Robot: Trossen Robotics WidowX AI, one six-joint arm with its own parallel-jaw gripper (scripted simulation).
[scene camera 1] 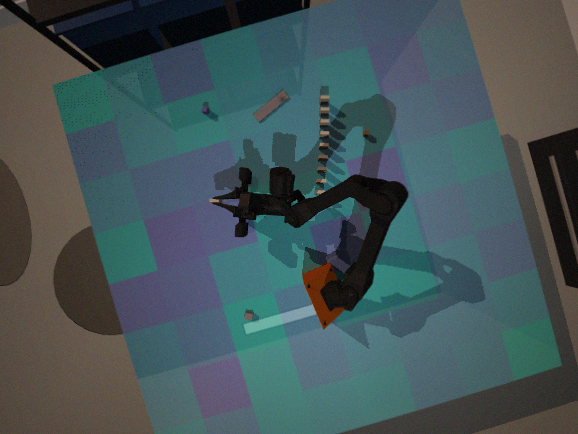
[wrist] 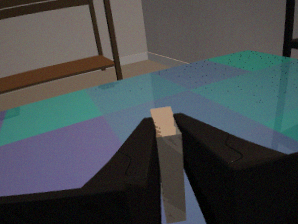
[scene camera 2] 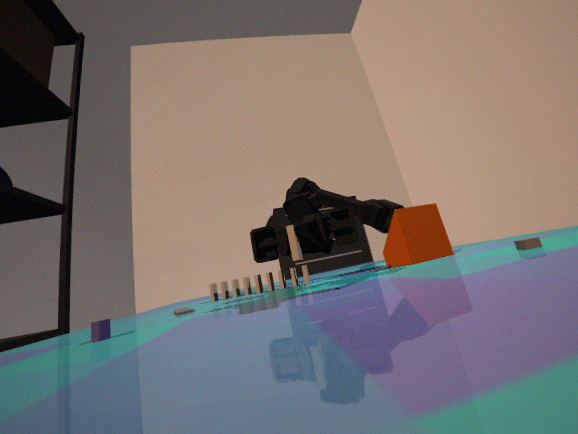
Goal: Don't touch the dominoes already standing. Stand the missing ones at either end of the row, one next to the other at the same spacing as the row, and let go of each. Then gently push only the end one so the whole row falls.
Labels:
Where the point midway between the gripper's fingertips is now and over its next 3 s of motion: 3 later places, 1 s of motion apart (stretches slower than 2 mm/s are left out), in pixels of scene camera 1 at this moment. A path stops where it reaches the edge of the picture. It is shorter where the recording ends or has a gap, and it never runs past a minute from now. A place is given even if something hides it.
My gripper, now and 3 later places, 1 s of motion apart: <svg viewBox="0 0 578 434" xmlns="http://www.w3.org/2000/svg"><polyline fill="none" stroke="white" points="212,200 214,200 193,196 209,202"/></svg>

